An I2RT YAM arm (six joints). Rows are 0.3 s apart.
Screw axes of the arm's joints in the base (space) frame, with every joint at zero. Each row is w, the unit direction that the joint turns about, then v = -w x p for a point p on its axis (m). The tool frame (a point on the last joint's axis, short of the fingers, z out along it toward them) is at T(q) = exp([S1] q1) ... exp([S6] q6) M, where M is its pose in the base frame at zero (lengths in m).
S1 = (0, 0, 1, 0, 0, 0)
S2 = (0, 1, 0, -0.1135, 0, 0.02)
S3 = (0, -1, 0, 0.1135, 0, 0.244)
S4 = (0, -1, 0, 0.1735, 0, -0.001)
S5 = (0, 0, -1, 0, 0.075, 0)
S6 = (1, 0, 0, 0, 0.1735, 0)
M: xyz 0.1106 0 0.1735 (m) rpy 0 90 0 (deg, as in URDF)
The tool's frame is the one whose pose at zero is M.
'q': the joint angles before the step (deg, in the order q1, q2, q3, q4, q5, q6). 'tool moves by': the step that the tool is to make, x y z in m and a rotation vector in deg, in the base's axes. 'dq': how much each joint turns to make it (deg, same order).
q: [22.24, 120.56, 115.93, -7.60, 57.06, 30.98]
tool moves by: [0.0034, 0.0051, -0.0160, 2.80, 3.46, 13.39]
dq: [-0.25, -0.43, -2.89, -0.38, -14.18, 0.88]
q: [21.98, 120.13, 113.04, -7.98, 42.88, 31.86]
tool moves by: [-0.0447, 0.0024, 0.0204, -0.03, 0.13, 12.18]
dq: [1.75, -10.95, -11.60, 2.49, -10.13, -3.20]
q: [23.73, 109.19, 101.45, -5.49, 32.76, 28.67]
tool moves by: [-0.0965, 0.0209, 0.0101, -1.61, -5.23, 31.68]
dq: [6.64, -19.15, -22.92, 10.81, -24.09, -8.45]
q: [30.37, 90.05, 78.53, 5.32, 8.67, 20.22]
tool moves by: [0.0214, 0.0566, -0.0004, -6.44, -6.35, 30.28]
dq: [2.91, 10.78, 11.25, 0.63, -26.46, -11.39]
